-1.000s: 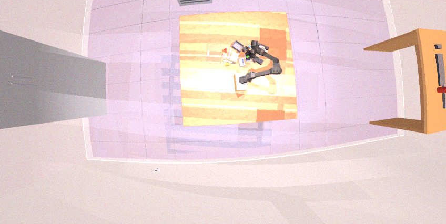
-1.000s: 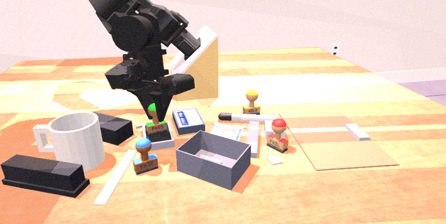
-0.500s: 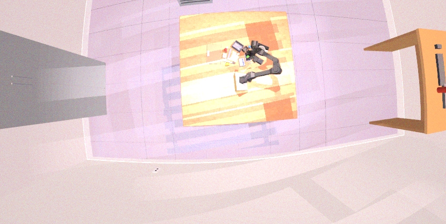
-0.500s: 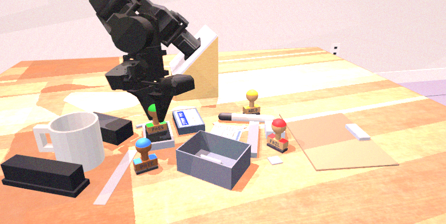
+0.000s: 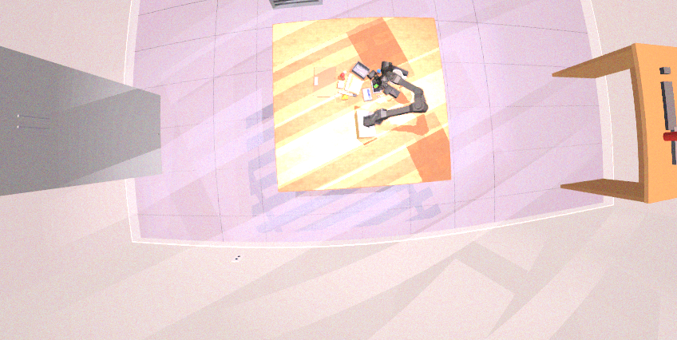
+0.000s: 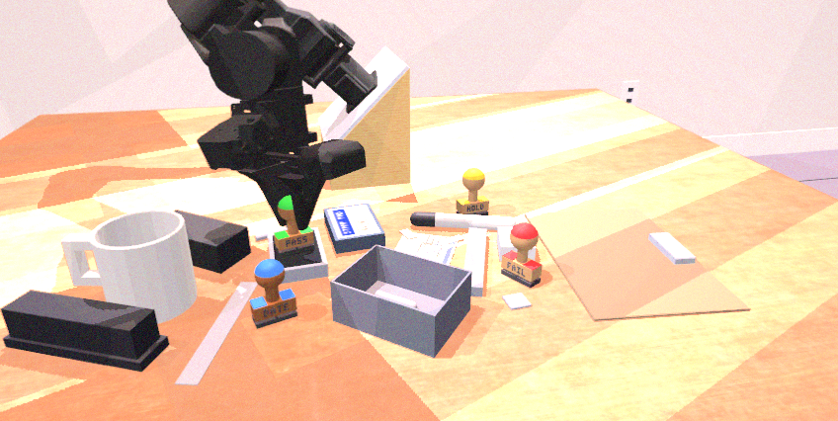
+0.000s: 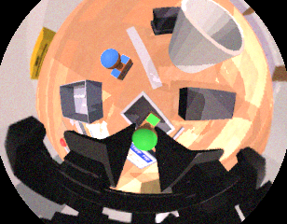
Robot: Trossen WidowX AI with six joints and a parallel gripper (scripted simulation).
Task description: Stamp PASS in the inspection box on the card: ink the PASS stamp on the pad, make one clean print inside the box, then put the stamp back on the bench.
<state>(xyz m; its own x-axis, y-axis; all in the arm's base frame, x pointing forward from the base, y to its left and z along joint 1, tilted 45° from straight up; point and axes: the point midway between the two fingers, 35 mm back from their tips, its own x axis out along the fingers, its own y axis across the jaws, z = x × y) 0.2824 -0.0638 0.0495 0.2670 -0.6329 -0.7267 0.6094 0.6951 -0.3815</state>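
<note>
My gripper tip is now 10 mm above the green-knobbed pass stamp. From my gripper tip the other things lie so: blue-labelled tin: 60 mm to the left, 60 mm behind, 30 mm below; blue date stamp: 100 mm ahead, 20 mm below, 10 mm to the right; ink pad: 40 mm below.
</note>
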